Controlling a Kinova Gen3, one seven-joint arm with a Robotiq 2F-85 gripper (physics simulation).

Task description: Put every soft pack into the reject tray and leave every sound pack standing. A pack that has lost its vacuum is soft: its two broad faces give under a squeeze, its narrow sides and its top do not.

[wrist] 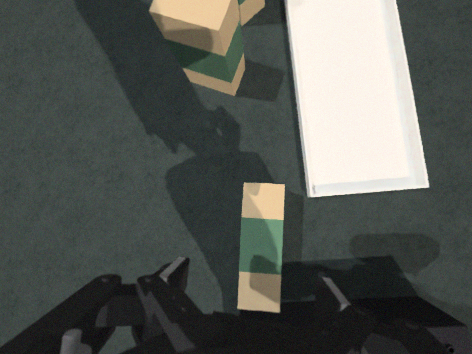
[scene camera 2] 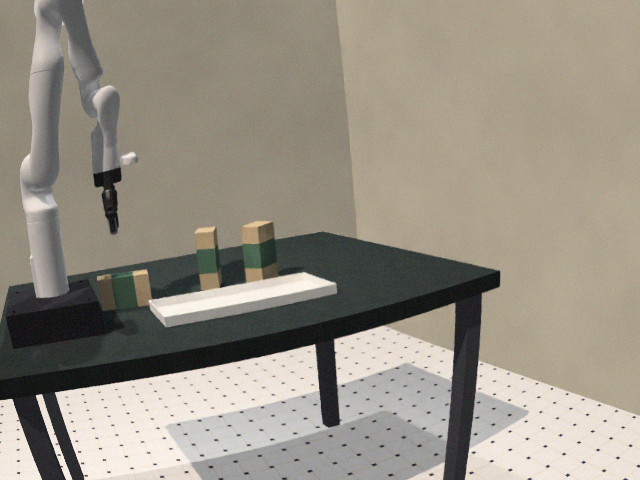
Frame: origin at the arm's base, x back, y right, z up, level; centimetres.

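Seen in the pictures: gripper, between the fingertips: (wrist: 250,281) (scene camera 2: 114,231); arm's base, origin of its link: (scene camera 2: 53,292).
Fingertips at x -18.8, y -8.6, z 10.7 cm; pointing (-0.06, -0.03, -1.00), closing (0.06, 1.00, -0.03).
Offsets run from my fingertips to a thing's top centre. "spot": to the spot under its first point. Level surfaces: height alone.
A tan pack with a green band @[dx -0.4, dy +1.9, dz -10.5 cm] (scene camera 2: 124,290) (wrist: 261,245) lies on its side, its long axis level, close to the robot base. A second pack @[dx -24.6, dy -7.2, dz -4.0 cm] (scene camera 2: 208,260) (wrist: 210,62) stands upright behind the white reject tray @[dx -27.1, dy +11.8, dz -15.8 cm] (scene camera 2: 248,302) (wrist: 350,100). A third pack (scene camera 2: 260,253) stands upright farther along, and its corner @[spot: dx -34.4, dy -2.1, dz -16.6 cm] (wrist: 252,10) shows at the top of the wrist view. The tray holds no pack. My gripper (scene camera 2: 113,229) (wrist: 250,281) is open and empty, high above the lying pack, with its fingers on either side of it in the wrist view. Softness cannot be seen.
The black robot base (scene camera 2: 54,320) stands at the left end of the dark table @[dz -18.0 cm] (scene camera 2: 403,273), close beside the lying pack. The tray's near end is a little to the right of that pack in the wrist view. Arm shadows cross the table.
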